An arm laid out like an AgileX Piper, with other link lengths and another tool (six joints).
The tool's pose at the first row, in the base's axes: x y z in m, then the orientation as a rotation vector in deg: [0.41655 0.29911 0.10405 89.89 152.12 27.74]
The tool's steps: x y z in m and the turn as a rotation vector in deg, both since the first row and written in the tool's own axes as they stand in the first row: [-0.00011 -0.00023 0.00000 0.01 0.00 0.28]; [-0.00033 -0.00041 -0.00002 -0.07 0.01 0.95]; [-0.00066 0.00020 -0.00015 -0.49 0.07 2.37]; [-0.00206 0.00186 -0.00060 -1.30 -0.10 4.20]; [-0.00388 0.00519 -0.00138 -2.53 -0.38 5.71]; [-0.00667 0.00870 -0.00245 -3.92 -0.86 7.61]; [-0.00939 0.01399 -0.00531 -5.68 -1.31 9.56]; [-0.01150 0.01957 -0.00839 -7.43 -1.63 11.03]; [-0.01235 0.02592 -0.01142 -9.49 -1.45 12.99]
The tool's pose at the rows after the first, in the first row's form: [0.41641 0.29891 0.10397 90.29 151.94 27.74]; [0.41636 0.29864 0.10391 91.21 151.45 27.87]; [0.41702 0.29860 0.10416 93.08 150.26 28.50]; [0.41905 0.29802 0.10484 95.36 148.33 29.42]; [0.42265 0.29775 0.10625 97.01 146.23 30.73]; [0.42684 0.29665 0.10784 99.05 143.57 32.04]; [0.43219 0.29596 0.11163 100.99 140.60 33.80]; [0.43746 0.29586 0.11580 102.26 138.06 35.62]; [0.44276 0.29720 0.12030 104.13 135.21 38.26]
